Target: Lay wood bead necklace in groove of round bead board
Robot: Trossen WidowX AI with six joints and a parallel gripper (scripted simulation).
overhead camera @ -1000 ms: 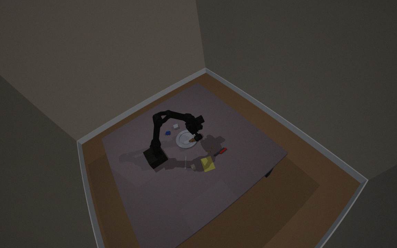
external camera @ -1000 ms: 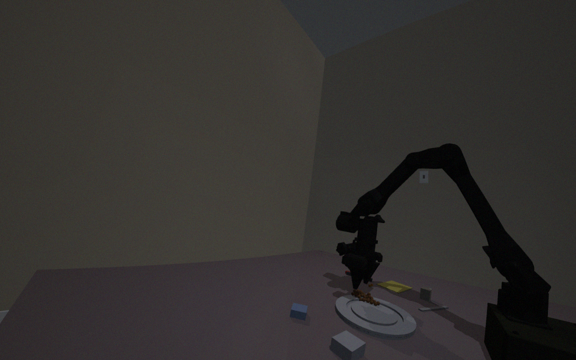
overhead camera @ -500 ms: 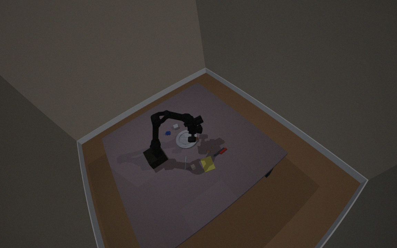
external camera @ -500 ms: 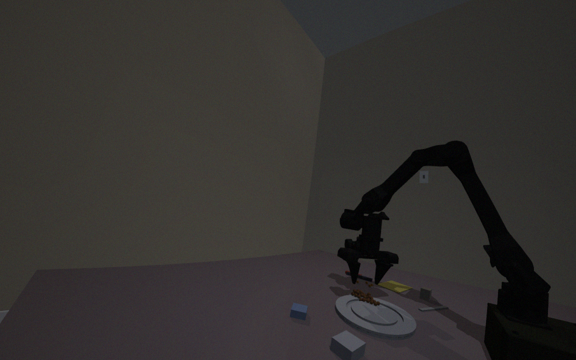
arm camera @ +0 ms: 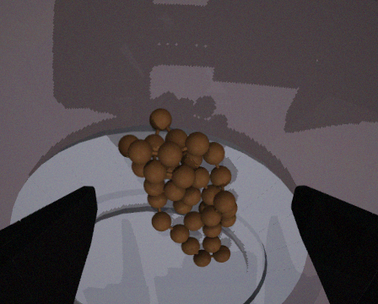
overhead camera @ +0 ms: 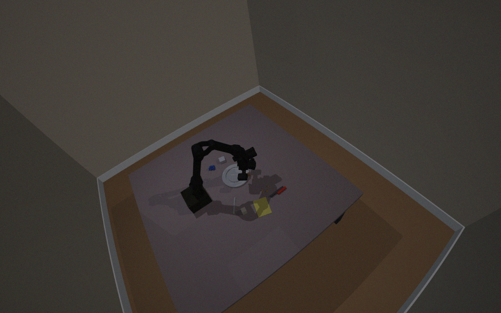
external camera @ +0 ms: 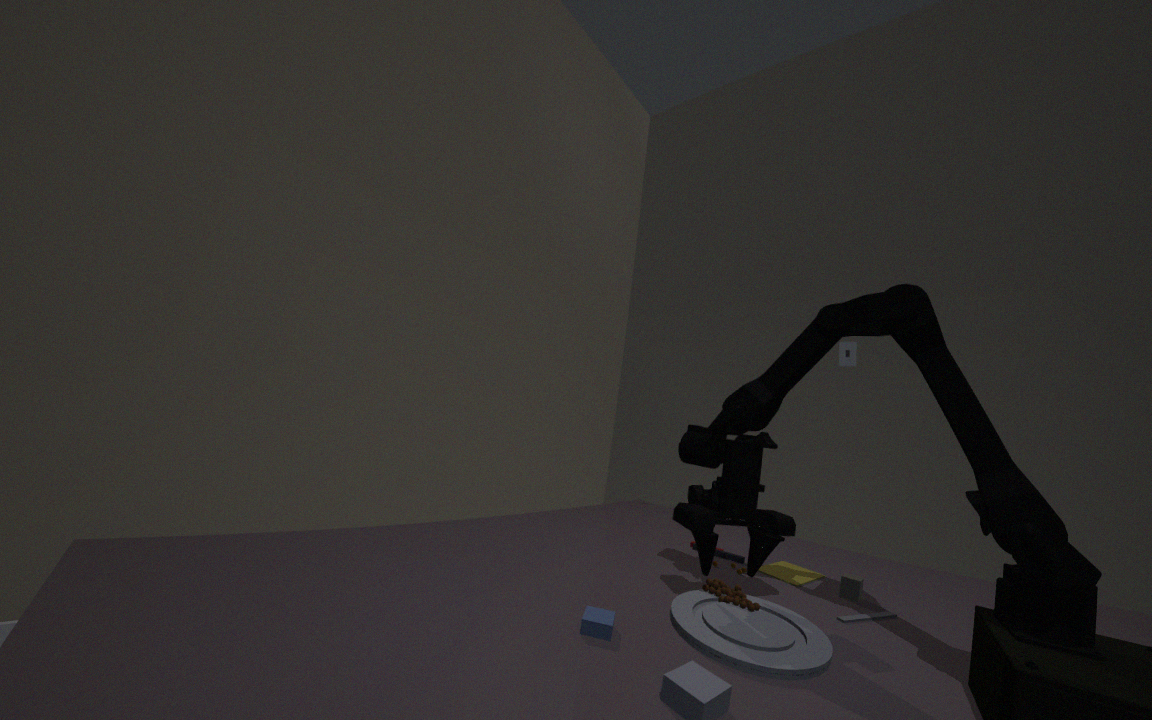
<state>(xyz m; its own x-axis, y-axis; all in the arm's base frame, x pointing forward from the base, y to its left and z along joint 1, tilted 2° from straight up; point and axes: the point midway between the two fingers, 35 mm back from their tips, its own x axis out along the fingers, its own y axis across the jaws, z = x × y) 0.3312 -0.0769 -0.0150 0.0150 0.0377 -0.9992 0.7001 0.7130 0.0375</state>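
Right now the round bead board is 50 mm behind my gripper tip, 70 mm to the left of it and 30 mm below it. From my gripper tip the other things lie so: yellow pad 70 mm behind, 240 mm to the right, 40 mm below; blue block 100 mm ahead, 210 mm to the left, 30 mm below; thin stick 200 mm behind, 110 mm to the right, 40 mm below.
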